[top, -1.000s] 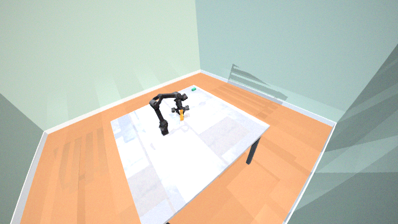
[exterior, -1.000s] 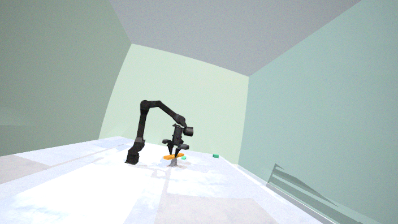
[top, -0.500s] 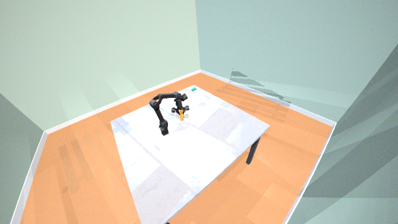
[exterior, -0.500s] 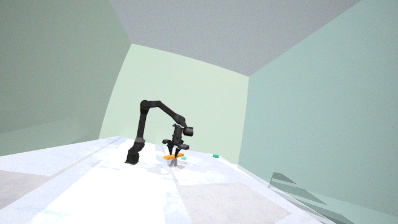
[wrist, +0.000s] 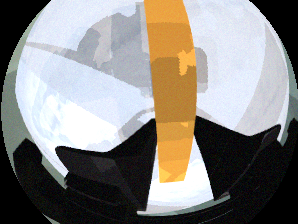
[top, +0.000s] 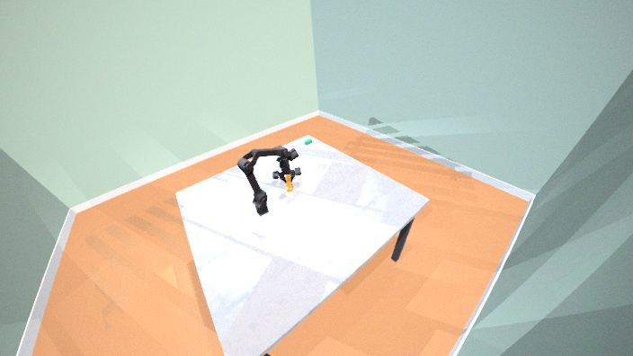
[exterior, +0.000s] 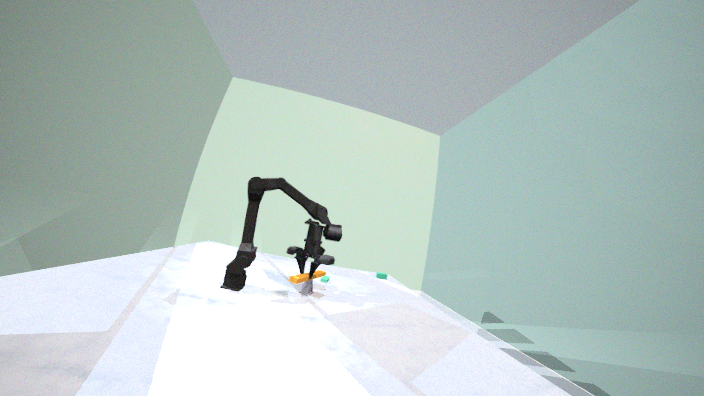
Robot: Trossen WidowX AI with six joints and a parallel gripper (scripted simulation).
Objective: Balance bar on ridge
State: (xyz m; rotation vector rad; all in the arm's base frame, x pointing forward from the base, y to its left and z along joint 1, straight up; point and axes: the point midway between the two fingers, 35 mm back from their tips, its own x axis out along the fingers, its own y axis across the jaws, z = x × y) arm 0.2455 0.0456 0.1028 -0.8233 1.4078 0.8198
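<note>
The orange bar lies 10 mm ahead of my gripper tip and 30 mm to the left of it.
</note>
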